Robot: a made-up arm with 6 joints. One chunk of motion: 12 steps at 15 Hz.
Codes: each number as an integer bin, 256 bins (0 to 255) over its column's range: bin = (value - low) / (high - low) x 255, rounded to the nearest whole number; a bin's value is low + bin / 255 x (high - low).
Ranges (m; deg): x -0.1..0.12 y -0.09..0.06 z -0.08..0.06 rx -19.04..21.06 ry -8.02..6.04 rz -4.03..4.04
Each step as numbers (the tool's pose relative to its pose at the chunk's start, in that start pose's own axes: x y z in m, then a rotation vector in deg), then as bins.
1 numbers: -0.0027 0.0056 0.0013 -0.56 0.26 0.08
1 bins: 113 163 148 118 150 130
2 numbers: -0.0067 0.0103 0.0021 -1.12 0.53 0.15
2 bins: 108 171 150 114 155 132
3 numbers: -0.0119 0.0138 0.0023 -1.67 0.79 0.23
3 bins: 102 176 150 110 160 135
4 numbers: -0.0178 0.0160 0.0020 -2.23 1.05 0.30
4 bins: 95 180 149 107 164 137
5 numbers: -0.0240 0.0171 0.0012 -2.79 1.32 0.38
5 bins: 88 182 148 103 169 139
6 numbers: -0.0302 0.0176 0.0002 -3.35 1.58 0.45
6 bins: 81 183 146 100 174 142
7 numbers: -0.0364 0.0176 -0.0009 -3.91 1.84 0.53
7 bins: 74 183 144 96 179 144
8 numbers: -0.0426 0.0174 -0.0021 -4.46 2.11 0.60
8 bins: 67 183 142 93 184 146
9 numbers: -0.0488 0.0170 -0.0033 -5.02 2.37 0.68
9 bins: 59 182 140 89 188 149
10 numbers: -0.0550 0.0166 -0.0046 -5.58 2.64 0.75
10 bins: 52 181 137 86 193 151
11 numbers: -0.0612 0.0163 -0.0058 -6.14 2.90 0.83
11 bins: 45 181 135 82 198 154
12 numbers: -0.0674 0.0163 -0.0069 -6.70 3.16 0.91
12 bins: 38 181 133 78 203 156
